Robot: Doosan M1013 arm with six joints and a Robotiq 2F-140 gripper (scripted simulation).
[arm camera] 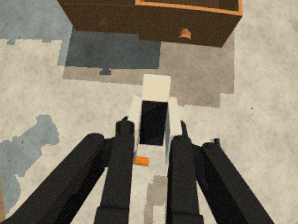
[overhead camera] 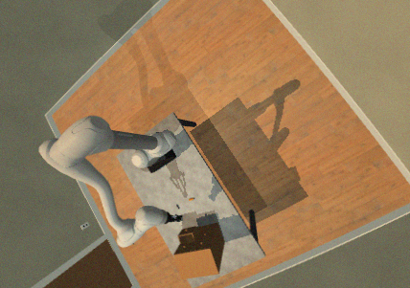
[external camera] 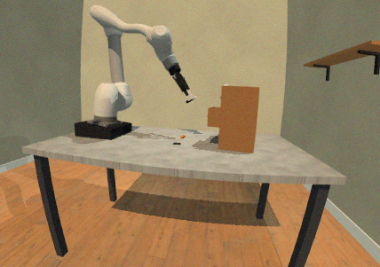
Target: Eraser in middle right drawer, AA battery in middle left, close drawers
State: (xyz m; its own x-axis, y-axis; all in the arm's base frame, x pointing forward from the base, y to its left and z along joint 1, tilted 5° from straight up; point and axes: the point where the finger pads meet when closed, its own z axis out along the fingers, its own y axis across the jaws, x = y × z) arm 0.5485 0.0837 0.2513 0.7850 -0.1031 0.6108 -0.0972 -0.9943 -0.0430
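Now: the eraser 2 cm ahead of my hand and 2 cm below it. From my hand the other things lie so: orange AA battery 4 cm behind, 3 cm to the left, 27 cm below.
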